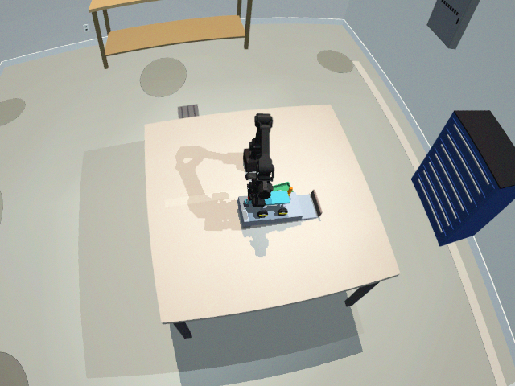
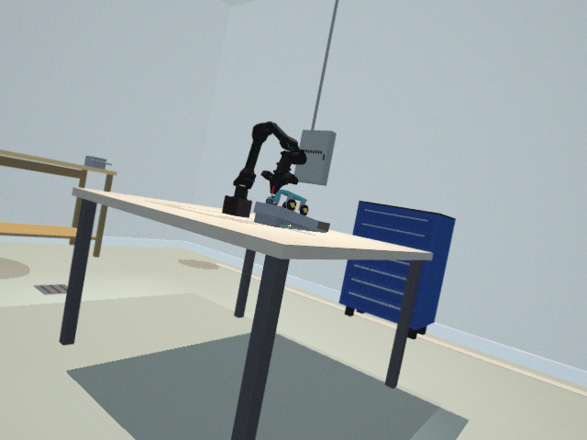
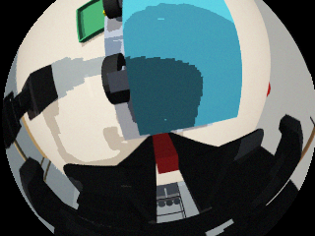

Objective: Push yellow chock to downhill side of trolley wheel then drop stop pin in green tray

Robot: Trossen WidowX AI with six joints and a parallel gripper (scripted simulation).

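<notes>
My gripper tip is now 210 mm to the right of the green tray, 150 mm above it and 90 mm past it. From my gripper tip the other things lie so: grey ramp: 110 mm to the left, 90 mm below, 30 mm ahead; red-headed stop pin: right at my gripper tip; trolley: 110 mm to the left, 30 mm below, 30 mm ahead.
</notes>
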